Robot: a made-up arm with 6 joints.
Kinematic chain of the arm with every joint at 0, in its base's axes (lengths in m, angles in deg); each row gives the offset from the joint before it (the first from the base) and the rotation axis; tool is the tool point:
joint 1: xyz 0 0 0.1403 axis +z
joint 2: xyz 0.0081 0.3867 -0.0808 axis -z
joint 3: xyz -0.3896 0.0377 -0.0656 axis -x
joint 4: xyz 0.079 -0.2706 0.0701 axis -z
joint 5: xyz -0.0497 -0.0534 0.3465 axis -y
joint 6: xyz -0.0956 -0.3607 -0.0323 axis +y
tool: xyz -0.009 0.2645 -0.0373
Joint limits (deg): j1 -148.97..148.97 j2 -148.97..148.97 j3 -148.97..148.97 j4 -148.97..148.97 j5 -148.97..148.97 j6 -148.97..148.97
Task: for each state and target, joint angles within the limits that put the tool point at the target. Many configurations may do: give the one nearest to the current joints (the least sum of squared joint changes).
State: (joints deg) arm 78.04 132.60 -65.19 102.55 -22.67 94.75
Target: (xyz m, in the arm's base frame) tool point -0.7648 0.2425 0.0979
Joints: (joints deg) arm 61.91 121.73 -69.00 141.32 -0.58 86.59
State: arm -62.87 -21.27 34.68 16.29 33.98 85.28
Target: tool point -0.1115 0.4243 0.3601
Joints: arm -68.60 -9.67 10.04 23.76 39.79 82.60
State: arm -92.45 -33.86 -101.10 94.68 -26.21 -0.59
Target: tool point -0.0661 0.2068 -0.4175
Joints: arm -95.26 -46.22 -137.24 81.40 -47.17 1.97
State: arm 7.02 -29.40 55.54 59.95 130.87 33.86
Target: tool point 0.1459 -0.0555 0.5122
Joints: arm -4.21 -76.40 18.36 55.78 148.97 30.61
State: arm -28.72 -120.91 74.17 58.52 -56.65 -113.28
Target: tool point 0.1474 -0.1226 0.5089
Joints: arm -5.27 -125.01 44.98 53.78 -57.05 -114.65
